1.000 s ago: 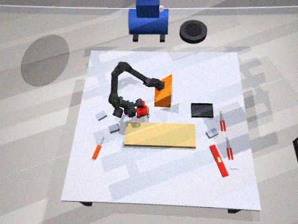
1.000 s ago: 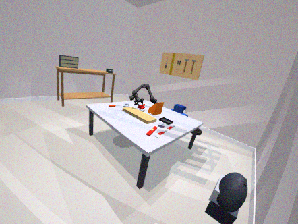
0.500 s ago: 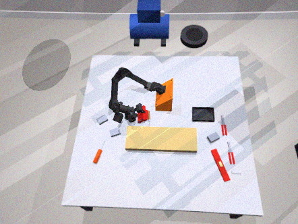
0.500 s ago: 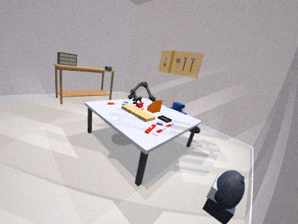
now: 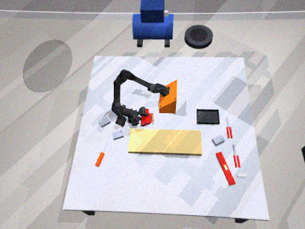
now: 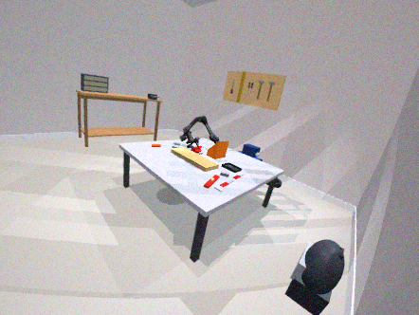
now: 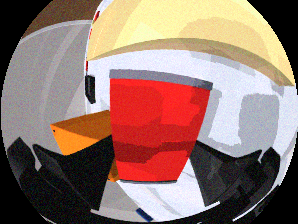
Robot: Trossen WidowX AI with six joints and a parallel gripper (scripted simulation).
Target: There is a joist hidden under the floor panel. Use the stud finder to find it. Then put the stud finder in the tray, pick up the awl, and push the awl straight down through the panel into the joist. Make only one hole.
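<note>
The awl is 50 mm to the left of my gripper tip, 40 mm below it and 10 mm ahead of it. The rest, counted from my gripper tip: red stud finder 20 mm to the left, 20 mm below, 10 mm behind; then red level 580 mm to the left, 340 mm ahead, 30 mm below; then black tray 470 mm to the left, 50 mm behind, 30 mm below.
</note>
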